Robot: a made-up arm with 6 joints. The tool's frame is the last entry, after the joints. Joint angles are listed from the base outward. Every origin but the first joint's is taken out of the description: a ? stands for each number. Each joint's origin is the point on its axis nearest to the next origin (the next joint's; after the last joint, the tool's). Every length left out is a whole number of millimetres.
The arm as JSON. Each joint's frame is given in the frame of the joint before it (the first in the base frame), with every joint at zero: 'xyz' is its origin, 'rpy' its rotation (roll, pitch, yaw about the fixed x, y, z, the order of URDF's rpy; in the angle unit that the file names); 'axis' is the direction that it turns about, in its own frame. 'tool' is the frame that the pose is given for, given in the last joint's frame.
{
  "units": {
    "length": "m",
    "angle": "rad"
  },
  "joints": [
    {
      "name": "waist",
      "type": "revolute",
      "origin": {
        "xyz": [
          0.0,
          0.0,
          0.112
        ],
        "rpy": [
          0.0,
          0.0,
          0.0
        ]
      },
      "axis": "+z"
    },
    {
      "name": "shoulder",
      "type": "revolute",
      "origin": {
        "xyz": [
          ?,
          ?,
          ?
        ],
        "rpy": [
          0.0,
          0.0,
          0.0
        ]
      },
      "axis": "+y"
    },
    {
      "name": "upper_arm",
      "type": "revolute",
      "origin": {
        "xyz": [
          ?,
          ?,
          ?
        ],
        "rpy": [
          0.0,
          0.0,
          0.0
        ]
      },
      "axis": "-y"
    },
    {
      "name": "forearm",
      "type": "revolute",
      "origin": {
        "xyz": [
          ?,
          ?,
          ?
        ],
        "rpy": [
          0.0,
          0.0,
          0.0
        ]
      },
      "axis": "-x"
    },
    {
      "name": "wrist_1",
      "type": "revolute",
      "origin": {
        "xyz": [
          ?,
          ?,
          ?
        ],
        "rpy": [
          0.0,
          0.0,
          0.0
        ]
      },
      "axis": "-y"
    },
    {
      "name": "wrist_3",
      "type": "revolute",
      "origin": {
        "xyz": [
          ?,
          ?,
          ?
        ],
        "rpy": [
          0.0,
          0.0,
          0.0
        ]
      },
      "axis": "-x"
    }
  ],
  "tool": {
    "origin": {
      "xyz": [
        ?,
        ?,
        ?
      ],
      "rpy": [
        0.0,
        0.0,
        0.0
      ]
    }
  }
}
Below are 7 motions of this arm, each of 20 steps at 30 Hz.
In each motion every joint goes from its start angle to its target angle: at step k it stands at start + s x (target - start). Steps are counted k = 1, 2, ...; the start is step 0. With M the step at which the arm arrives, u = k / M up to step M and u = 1 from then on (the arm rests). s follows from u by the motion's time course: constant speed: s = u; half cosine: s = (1 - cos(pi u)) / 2; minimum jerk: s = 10 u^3 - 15 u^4 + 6 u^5.
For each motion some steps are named. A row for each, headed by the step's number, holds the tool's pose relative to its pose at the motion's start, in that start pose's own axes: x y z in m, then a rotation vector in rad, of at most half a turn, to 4 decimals.
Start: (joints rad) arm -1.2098 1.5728 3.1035 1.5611 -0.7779 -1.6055
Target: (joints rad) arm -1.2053 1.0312 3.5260 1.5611 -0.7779 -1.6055
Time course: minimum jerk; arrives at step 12
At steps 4, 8, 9, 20:
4: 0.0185 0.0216 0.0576 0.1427 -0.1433 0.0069
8: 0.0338 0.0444 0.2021 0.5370 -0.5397 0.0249
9: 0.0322 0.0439 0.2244 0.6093 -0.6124 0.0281
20: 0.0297 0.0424 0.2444 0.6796 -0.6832 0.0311

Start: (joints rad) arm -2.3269 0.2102 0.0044 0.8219 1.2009 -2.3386
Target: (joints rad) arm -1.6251 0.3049 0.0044 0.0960 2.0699 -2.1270
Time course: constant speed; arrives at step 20
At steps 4, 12, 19, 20:
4: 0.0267 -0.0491 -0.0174 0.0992 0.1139 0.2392
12: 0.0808 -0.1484 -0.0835 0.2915 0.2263 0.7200
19: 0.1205 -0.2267 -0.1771 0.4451 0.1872 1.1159
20: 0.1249 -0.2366 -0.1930 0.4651 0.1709 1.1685

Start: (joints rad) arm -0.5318 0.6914 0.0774 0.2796 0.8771 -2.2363
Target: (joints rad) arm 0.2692 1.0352 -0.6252 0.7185 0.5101 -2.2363
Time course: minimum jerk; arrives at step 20
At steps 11, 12, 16, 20:
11: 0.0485 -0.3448 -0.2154 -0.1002 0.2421 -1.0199
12: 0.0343 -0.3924 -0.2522 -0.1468 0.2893 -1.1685
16: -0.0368 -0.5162 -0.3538 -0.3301 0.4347 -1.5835
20: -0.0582 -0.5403 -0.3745 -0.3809 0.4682 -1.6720

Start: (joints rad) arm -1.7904 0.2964 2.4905 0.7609 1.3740 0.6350
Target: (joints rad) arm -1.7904 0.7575 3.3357 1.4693 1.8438 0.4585
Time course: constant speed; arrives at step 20
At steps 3, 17, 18, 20:
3: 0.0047 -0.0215 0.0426 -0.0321 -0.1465 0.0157
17: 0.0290 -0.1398 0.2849 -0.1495 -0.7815 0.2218
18: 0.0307 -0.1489 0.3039 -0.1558 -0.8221 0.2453
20: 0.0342 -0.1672 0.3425 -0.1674 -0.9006 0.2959

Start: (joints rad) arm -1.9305 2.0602 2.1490 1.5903 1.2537 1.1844
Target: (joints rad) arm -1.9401 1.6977 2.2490 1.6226 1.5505 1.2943
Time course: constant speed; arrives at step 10
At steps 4, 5, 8, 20:
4: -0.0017 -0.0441 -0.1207 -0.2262 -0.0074 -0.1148
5: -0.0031 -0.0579 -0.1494 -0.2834 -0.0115 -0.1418
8: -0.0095 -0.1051 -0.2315 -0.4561 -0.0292 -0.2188
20: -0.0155 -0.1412 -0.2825 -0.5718 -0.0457 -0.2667

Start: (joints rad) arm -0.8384 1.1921 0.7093 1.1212 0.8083 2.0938
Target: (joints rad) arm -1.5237 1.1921 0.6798 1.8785 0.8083 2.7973
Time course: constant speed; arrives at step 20
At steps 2, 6, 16, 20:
2: -0.0356 0.0341 -0.0071 -0.1162 -0.0443 0.0393
6: -0.1119 0.0958 -0.0173 -0.3378 -0.1506 0.1071
16: -0.3275 0.2093 -0.0194 -0.8146 -0.5042 0.1887
20: -0.4216 0.2373 -0.0107 -0.9679 -0.6708 0.1756

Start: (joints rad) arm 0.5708 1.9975 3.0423 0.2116 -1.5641 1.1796
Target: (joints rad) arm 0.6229 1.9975 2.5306 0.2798 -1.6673 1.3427
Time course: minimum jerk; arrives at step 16
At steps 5, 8, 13, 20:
5: 0.0227 0.0013 0.0127 -0.0542 0.0436 0.0983
8: 0.0630 0.0086 0.0343 -0.1542 0.1158 0.2743
13: 0.1184 0.0293 0.0623 -0.3017 0.2064 0.5254
20: 0.1242 0.0323 0.0651 -0.3180 0.2155 0.5527

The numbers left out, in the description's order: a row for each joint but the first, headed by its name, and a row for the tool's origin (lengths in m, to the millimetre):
shoulder: 0.0 0.0 0.0
upper_arm: 0.0 0.0 0.64
forearm: 0.276 0.0 0.0
wrist_1: 0.0 -0.198 0.0
wrist_3: 0.0 0.0 0.0
tool: 0.0 0.0 0.0

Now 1 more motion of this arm.
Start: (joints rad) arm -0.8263 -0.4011 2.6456 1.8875 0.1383 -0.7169
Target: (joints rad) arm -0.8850 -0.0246 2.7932 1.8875 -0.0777 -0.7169
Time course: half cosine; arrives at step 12
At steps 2, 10, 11, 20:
2: -0.0108 0.0127 -0.0015 0.0013 0.0132 0.0061
10: -0.1726 0.1467 -0.0158 -0.0040 0.1853 0.0857
11: -0.1829 0.1525 -0.0164 -0.0056 0.1952 0.0903
20: -0.1865 0.1545 -0.0166 -0.0062 0.1986 0.0919

